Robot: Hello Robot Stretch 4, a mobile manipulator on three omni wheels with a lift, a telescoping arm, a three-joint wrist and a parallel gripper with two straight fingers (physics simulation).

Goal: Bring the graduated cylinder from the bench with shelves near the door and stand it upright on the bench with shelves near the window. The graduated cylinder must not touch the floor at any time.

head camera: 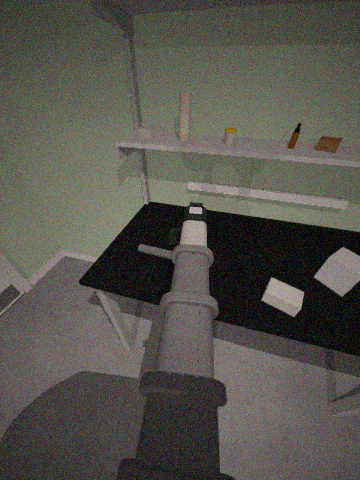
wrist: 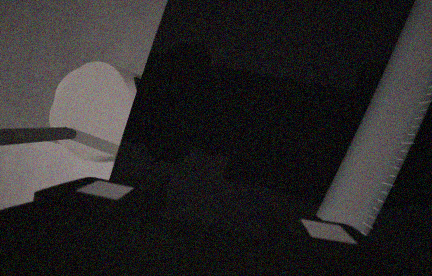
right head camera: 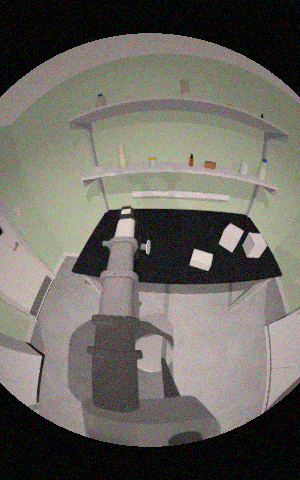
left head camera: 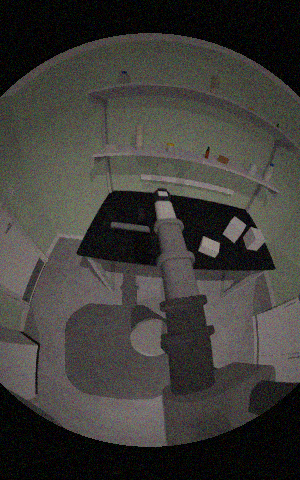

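Where they show: gripper, fingertip midpoint: [wrist: 217, 200] [right head camera: 137, 255] [left head camera: 152, 238]; robot's base, link origin: [right head camera: 152, 351] [left head camera: 149, 336].
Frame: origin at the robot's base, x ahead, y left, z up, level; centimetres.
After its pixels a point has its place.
The graduated cylinder [head camera: 155, 251] @(x 70.0, y 17.5, z 93.0 cm) [left head camera: 130, 227] @(x 68.4, y 12.9, z 92.9 cm) lies on its side on the black bench top [head camera: 240, 260] @(x 73.1, y -24.2, z 88.6 cm) [left head camera: 195, 215] @(x 86.1, y -38.7, z 88.7 cm) [right head camera: 170, 265] @(x 52.5, y -18.0, z 88.7 cm), to the left of the arm. In the right head view, its round base [right head camera: 148, 246] @(x 65.5, y -5.8, z 92.8 cm) shows right of the arm, which hides the rest. In the wrist view, the clear tube [wrist: 380, 125] @(x 67.2, y 7.6, z 93.7 cm) with scale marks runs slanting at the right and meets the right fingertip in the picture. My gripper [wrist: 217, 200] @(x 55.8, y 0.3, z 96.8 cm) is open, with nothing seen between its fingers. The arm mostly hides it in the head views. Whether the right finger touches the tube cannot be told.
White boxes [head camera: 283, 296] @(x 50.4, y -35.2, z 94.5 cm) [left head camera: 209, 246] @(x 50.5, y -34.9, z 94.5 cm) [right head camera: 201, 260] @(x 49.6, y -35.3, z 94.5 cm) stand on the bench's right part. A shelf [head camera: 250, 152] @(x 87.7, y -19.9, z 134.4 cm) [right head camera: 175, 173] with bottles and jars hangs above its back. A door [left head camera: 17, 255] @(x 68.6, y 165.7, z 53.1 cm) is at the left. A round pale shape [wrist: 92, 100] @(x -0.9, y 4.6, z 18.7 cm) shows below the bench edge.
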